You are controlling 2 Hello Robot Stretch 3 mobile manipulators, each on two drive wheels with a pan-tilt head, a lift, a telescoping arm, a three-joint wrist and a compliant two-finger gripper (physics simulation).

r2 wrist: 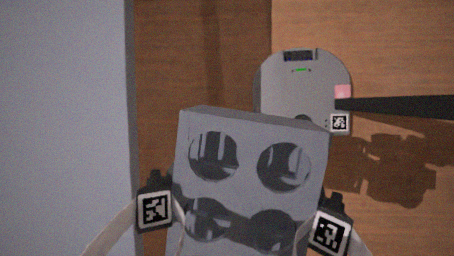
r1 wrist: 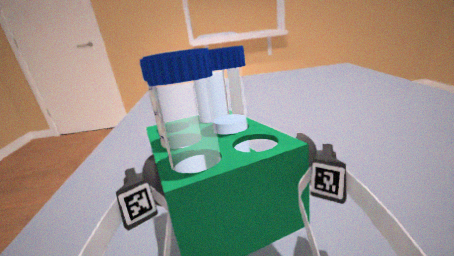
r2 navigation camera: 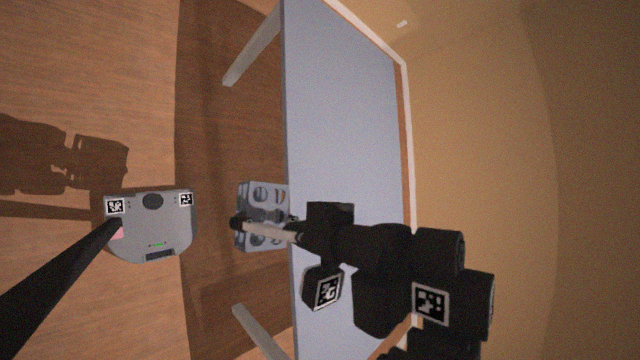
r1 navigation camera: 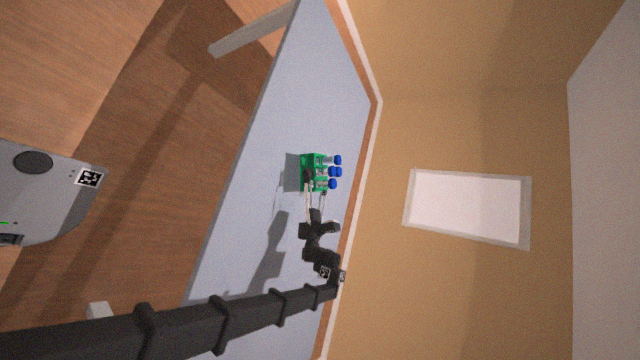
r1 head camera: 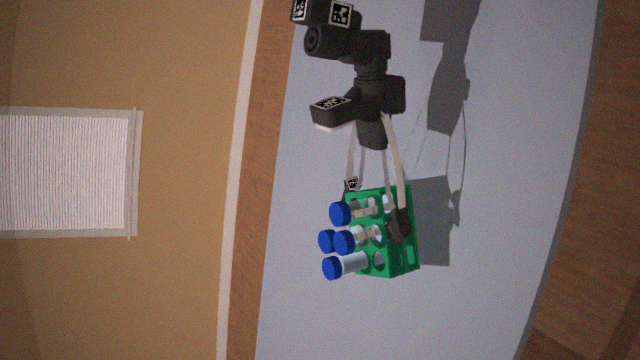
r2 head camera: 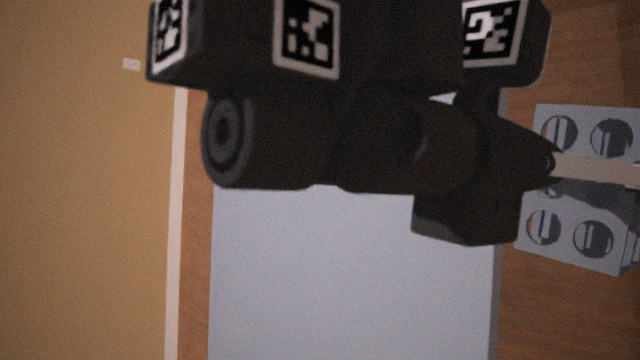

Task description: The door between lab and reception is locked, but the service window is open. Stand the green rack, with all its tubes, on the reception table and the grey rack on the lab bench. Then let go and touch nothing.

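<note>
The green rack (r1 head camera: pixel 397 257) (r1 navigation camera: pixel 307 160) (r1 wrist: pixel 240 200) holds several clear tubes with blue caps (r1 head camera: pixel 340 213) (r1 wrist: pixel 177 65). Its shadow lies apart from it, so it hangs a little above the blue-grey table. The r1 gripper (r1 head camera: pixel 375 207) (r1 navigation camera: pixel 316 183) (r1 wrist: pixel 228 160) is shut on this rack, one fingertip on each side. The grey rack (r2 head camera: pixel 568 235) (r2 navigation camera: pixel 270 200) (r2 wrist: pixel 247 155) shows holes without tubes. The r2 gripper (r2 navigation camera: pixel 266 220) (r2 wrist: pixel 247 197) is shut on it and holds it beside the table edge, over the floor. Part of this rack is outside the r2 head view.
The blue-grey table (r1 head camera: pixel 310 325) (r1 navigation camera: pixel 310 90) is under the green rack. Another table surface (r2 head camera: pixel 350 300) (r2 navigation camera: pixel 345 125) (r2 wrist: pixel 60 125) lies beside the grey rack. A robot base (r2 navigation camera: pixel 165 225) (r2 wrist: pixel 300 90) stands on the floor. A door (r1 wrist: pixel 70 65) and a white-framed window (r1 wrist: pixel 240 37) are in the r1 wrist view.
</note>
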